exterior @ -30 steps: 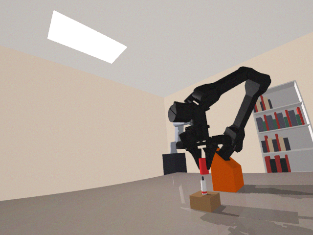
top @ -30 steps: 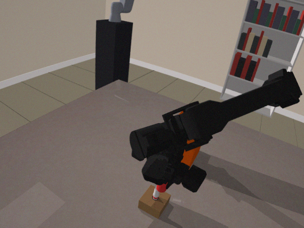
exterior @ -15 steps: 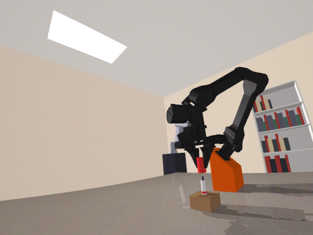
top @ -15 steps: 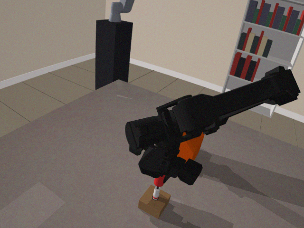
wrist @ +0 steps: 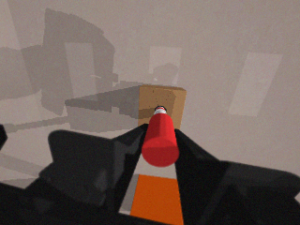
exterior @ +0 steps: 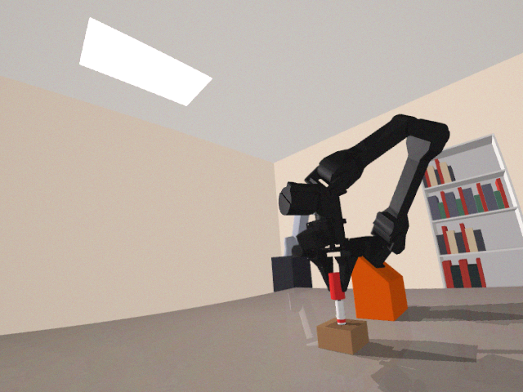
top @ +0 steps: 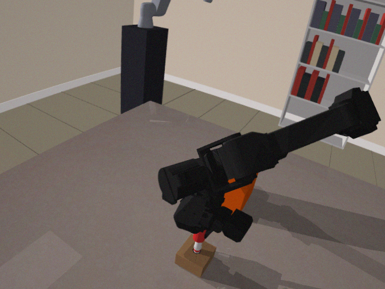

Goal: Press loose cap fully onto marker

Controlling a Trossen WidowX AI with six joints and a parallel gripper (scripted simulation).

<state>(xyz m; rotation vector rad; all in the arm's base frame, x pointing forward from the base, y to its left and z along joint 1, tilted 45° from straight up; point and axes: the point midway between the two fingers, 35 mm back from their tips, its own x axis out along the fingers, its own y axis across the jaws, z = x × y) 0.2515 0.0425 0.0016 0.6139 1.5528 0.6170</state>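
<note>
Now: gripper tip 80 mm above the tan holder block. From my gripper tip the other things lie so: red cap (10 mm above).
</note>
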